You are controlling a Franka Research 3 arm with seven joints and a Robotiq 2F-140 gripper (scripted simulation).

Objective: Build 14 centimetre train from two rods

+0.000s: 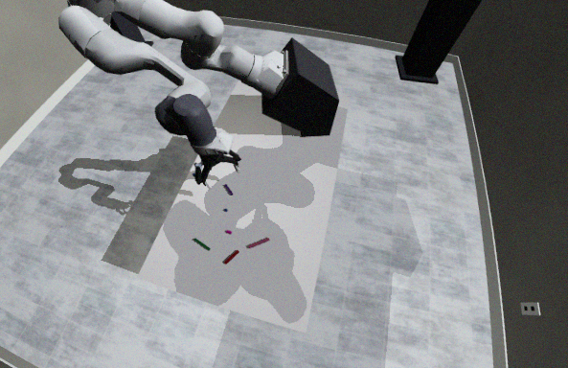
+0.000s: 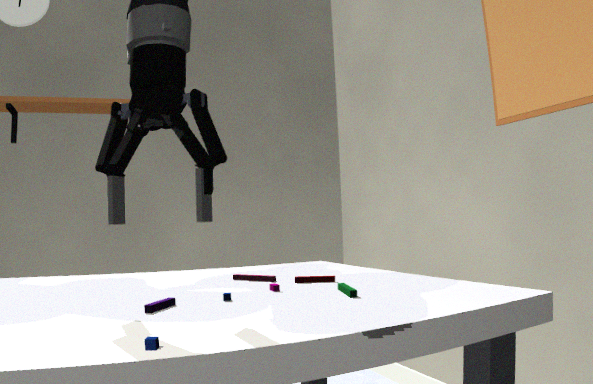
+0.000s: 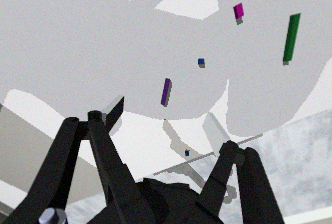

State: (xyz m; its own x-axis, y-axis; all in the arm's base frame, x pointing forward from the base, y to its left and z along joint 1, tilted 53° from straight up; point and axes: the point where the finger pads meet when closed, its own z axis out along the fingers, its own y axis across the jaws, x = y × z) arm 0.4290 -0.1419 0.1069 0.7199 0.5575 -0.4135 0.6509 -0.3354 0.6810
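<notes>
Now: hand 26 cm short of the green rod, 6 cm to the left of it and 12 cm above it. Also, from my hand: pink rod: 22 cm ahead, 18 cm to the left, 12 cm below; purple rod: 12 cm below; magenta rod: 19 cm ahead, 4 cm to the left, 12 cm below.
</notes>
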